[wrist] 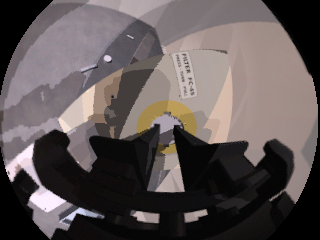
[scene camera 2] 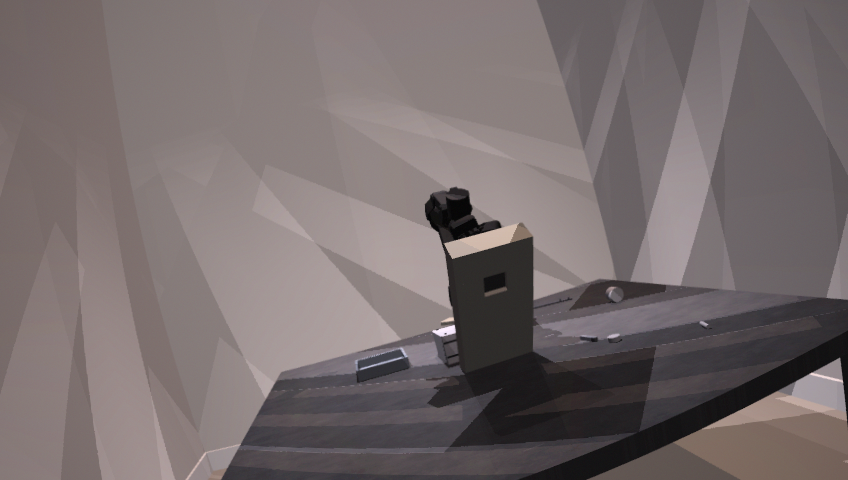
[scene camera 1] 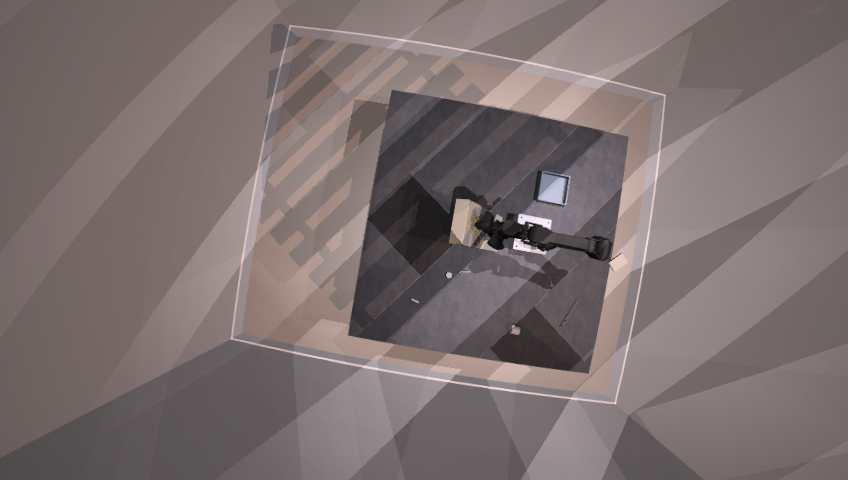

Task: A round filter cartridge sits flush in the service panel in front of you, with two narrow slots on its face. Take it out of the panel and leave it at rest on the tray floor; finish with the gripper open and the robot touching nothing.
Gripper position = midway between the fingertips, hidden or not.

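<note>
The gripper (wrist: 166, 128) is visible. A beige service panel is visible at (scene camera 2: 490, 274) and (wrist: 195, 86); a grey tray (scene camera 2: 395, 360) is visible as well.
</note>
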